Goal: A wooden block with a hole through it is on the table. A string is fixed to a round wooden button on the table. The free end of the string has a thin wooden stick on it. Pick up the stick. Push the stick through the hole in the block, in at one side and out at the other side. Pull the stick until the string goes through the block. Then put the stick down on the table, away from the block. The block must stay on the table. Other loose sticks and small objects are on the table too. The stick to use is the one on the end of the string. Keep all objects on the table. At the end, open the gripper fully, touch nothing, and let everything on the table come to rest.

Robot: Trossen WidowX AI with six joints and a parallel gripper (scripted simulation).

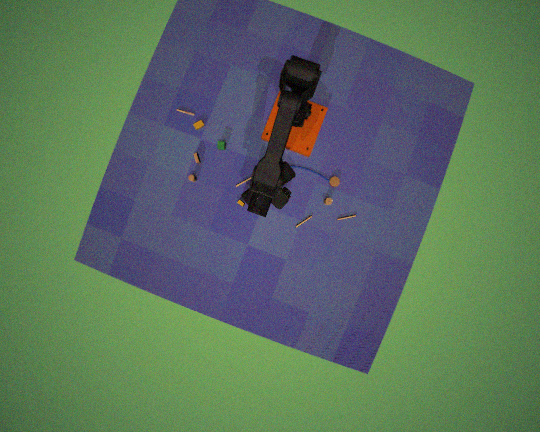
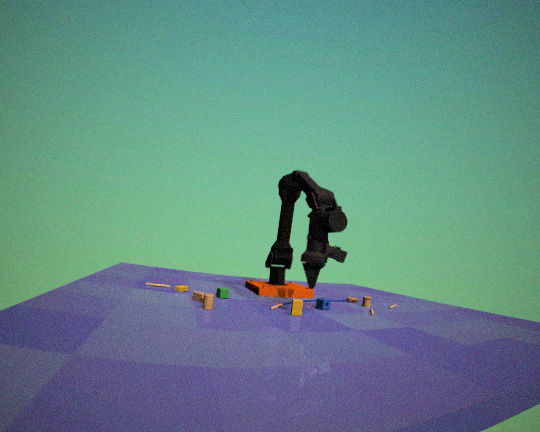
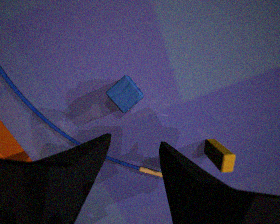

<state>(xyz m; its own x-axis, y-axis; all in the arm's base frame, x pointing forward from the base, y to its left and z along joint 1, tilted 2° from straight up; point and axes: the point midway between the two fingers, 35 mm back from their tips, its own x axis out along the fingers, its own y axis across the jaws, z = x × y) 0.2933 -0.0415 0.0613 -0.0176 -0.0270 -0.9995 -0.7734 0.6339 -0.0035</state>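
Now: the thin wooden stick 9 cm to the right of my gripper tip, 6 cm below it and 2 cm behind it. Round my gripper tip: wooden cylinder 23 cm to the left, 4 cm below, 1 cm behind; blue block 4 cm to the left, 4 cm below, 1 cm ahead; green cube 22 cm to the right, 13 cm behind, 5 cm below.
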